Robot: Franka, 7 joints.
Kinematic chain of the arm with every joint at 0, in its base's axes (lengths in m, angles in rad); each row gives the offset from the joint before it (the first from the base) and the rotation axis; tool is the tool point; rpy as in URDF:
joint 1: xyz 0 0 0.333 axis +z
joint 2: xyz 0 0 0 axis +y
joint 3: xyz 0 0 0.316 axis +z
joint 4: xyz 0.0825 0 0 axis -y
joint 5: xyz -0.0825 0 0.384 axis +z
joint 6: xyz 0 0 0 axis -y
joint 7: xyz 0.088 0 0 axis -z
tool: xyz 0 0 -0.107 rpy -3.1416 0 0
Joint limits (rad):
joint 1: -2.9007..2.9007
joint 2: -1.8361..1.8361
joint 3: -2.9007..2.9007
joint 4: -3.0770..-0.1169
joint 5: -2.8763..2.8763
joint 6: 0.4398..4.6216
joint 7: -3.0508..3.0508
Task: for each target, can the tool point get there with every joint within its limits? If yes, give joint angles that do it. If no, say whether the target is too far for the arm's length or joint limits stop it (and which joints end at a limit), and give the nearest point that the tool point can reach.
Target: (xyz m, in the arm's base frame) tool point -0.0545 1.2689 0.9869
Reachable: no: too far | nearest point -0.0327 0.7620 0.7257 | short by 0.571 m
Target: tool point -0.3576 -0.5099 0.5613
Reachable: yes | joints 1.7974 -0.5468 2.2588 -1.3906 -1.0424 1.2675 -0.7246
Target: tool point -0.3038 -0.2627 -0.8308
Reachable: no: too far | nearest point -0.2615 -0.2261 -0.3571 | short by 0.477 m
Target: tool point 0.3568 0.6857 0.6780
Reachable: yes | joints 1.2440 0.8740 -0.5666 -0.4368 0.6304 2.1843 -2.1009
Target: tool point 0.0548 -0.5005 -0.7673
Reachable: no: too far | nearest point 0.0441 -0.4023 -0.3467 | short by 0.432 m
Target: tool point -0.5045 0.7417 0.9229
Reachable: no: too far | nearest point -0.4031 0.5927 0.8044 | short by 0.216 m
